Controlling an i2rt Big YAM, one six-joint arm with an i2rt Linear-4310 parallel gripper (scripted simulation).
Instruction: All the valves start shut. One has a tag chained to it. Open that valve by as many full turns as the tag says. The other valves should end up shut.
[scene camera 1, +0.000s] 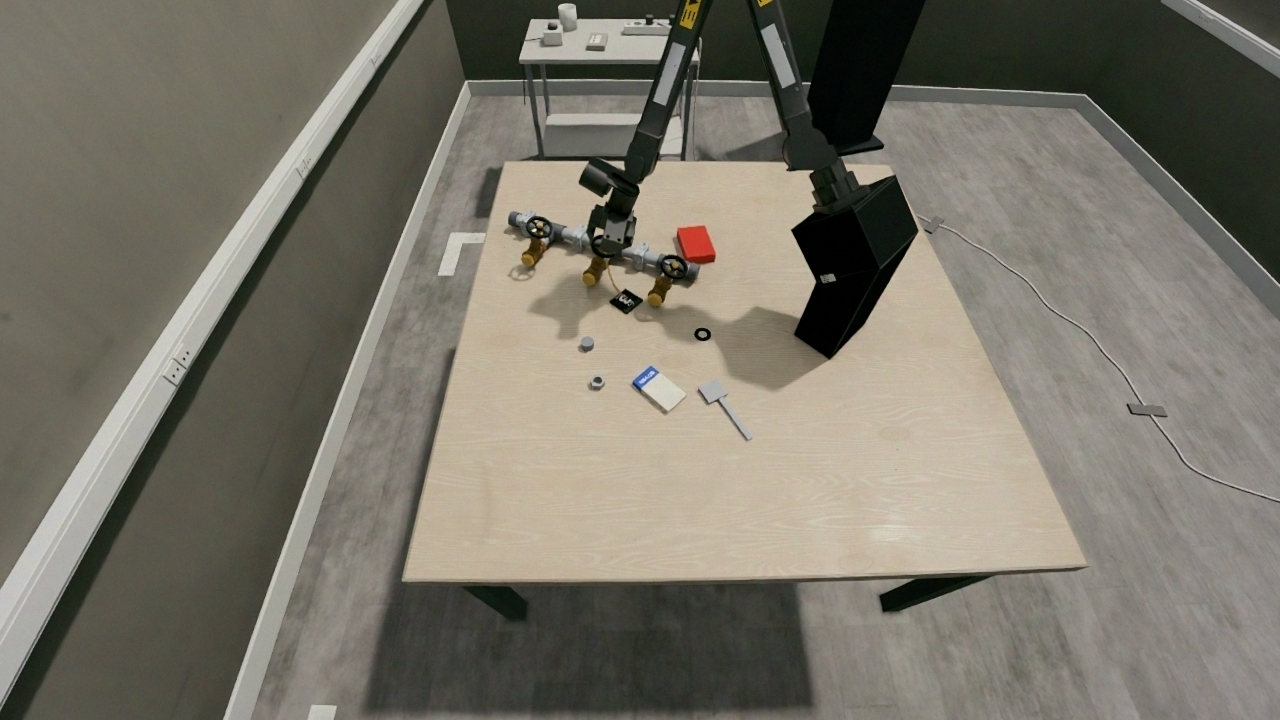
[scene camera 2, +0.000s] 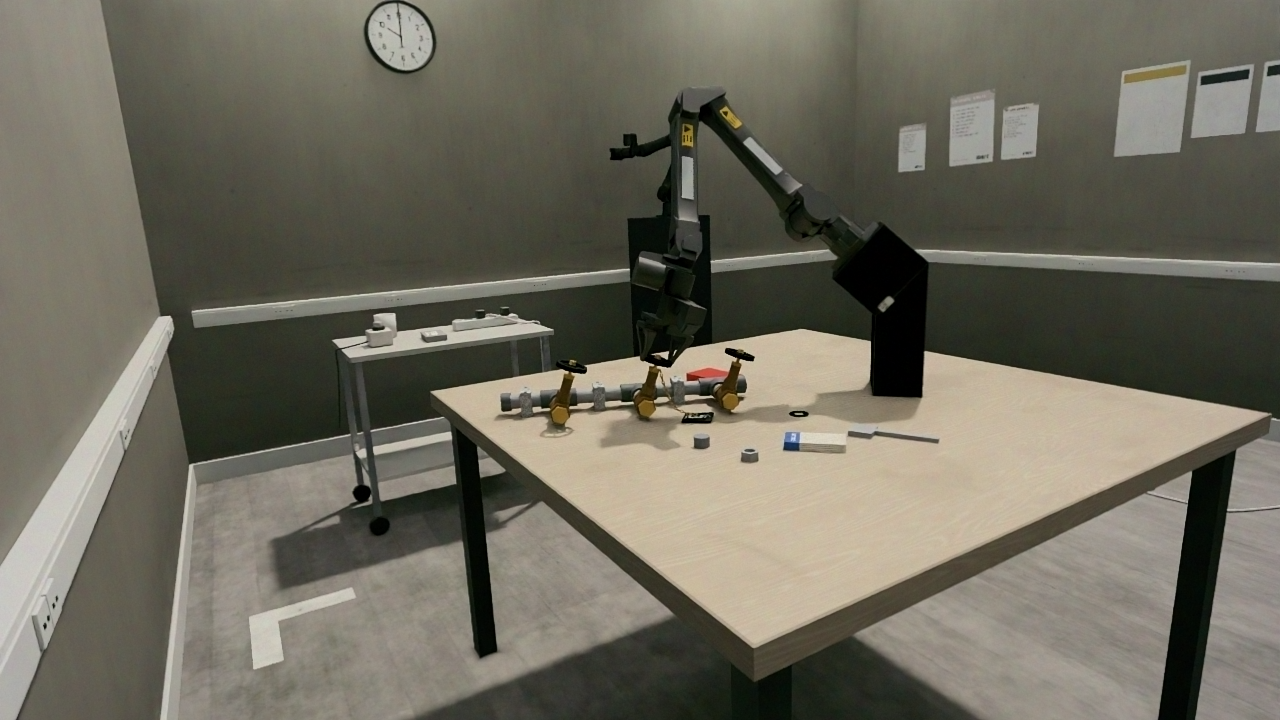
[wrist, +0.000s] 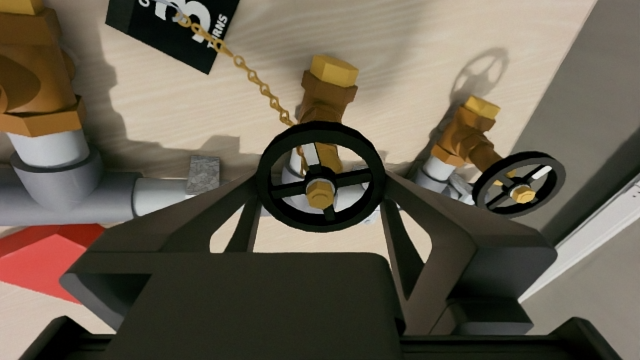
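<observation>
Gripper visible at (scene camera 2: 655, 363) and (wrist: 320, 179). Red block (scene camera 1: 696, 246) present. Blue-and-white box visible at (scene camera 1: 665, 394) and (scene camera 2: 823, 442); in the wrist view the box is out of frame.
</observation>
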